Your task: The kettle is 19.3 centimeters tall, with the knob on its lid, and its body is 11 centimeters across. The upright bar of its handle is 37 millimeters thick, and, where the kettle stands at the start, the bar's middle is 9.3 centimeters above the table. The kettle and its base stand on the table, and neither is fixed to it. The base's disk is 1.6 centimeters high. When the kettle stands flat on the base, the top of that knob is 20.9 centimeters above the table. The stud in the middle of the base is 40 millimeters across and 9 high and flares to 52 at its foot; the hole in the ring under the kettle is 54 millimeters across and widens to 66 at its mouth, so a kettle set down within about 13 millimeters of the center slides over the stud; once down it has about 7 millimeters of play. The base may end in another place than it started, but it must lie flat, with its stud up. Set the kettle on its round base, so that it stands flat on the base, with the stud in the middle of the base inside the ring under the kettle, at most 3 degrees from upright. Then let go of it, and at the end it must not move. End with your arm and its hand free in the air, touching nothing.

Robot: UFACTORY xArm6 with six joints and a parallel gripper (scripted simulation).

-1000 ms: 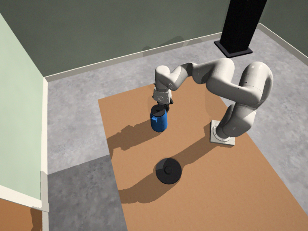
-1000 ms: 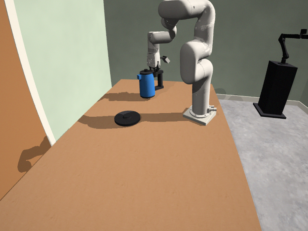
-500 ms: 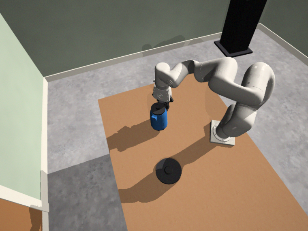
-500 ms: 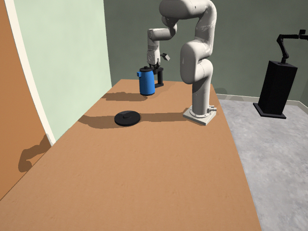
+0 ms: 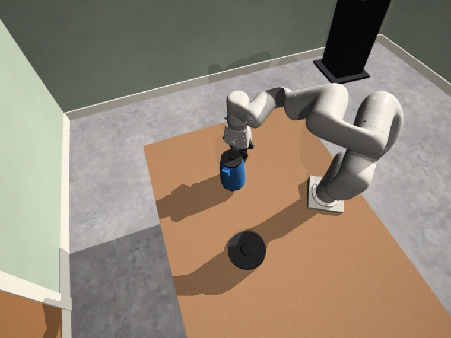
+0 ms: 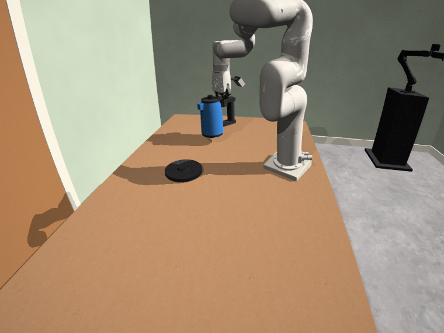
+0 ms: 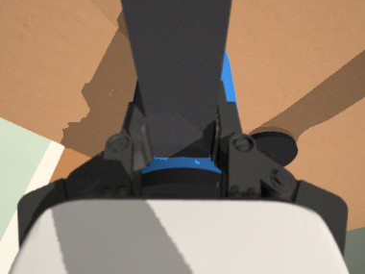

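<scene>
The blue kettle is 50 mm below my hand, 20 mm to the left of it and 20 mm ahead of it. Also, from my hand: round black base (340 mm to the left, 180 mm below, 80 mm ahead).
</scene>
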